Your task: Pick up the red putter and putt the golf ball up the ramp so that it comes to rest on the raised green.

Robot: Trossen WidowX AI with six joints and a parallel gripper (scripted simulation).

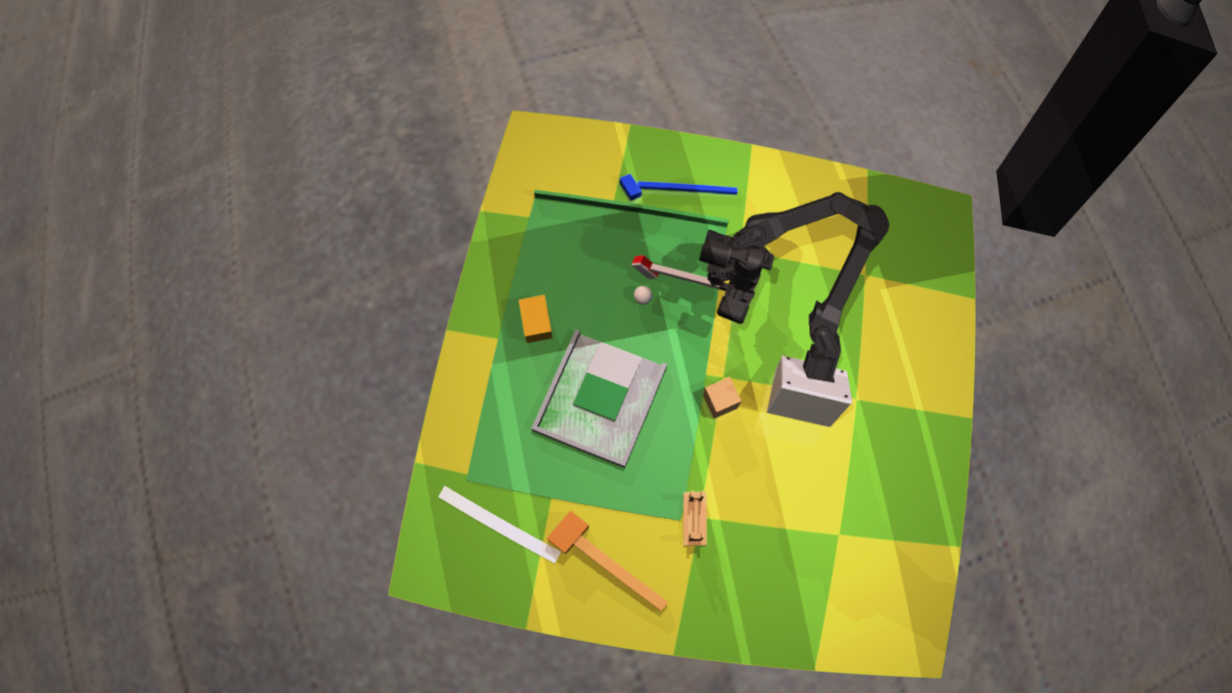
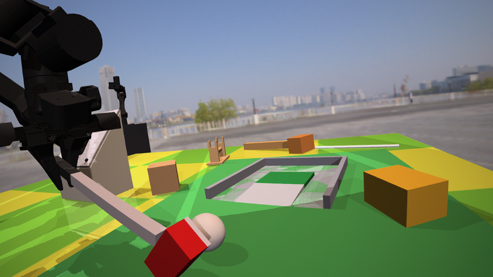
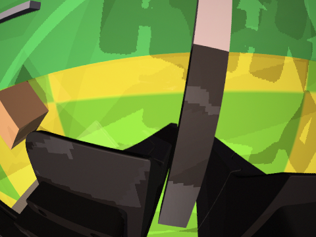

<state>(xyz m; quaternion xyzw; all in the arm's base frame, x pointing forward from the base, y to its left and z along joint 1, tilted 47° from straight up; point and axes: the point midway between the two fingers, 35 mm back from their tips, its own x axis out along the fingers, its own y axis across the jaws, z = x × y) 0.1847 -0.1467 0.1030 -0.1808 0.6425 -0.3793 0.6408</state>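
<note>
Now: the red putter 110 mm ahead of my gripper tip and 30 mm to the right of it. Also, from my gripper tip: white golf ball: 220 mm ahead, 50 mm below; then brown cube: 230 mm to the left, 50 mm below, 10 mm ahead; then blue putter: 300 mm to the right, 170 mm ahead, 60 mm below.
</note>
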